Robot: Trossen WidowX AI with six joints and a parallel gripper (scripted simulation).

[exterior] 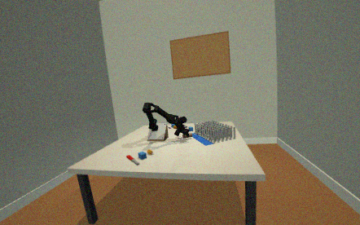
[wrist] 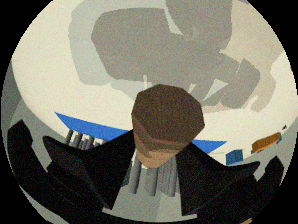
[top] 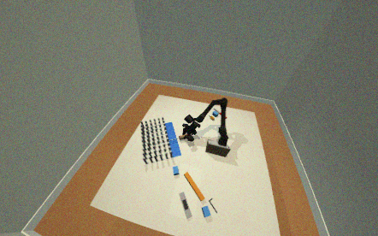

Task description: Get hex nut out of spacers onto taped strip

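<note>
Now: the blue taped strip 110 mm ahead of my gripper tip, 30 mm below it and 20 mm to the left of it. From my gripper tip the other things lie so: yellow piece (360 mm to the right, 240 mm behind, 10 mm below); hook tool (80 mm ahead, 50 mm to the left); orange bar (380 mm to the left, 190 mm behind, 10 mm below).
</note>
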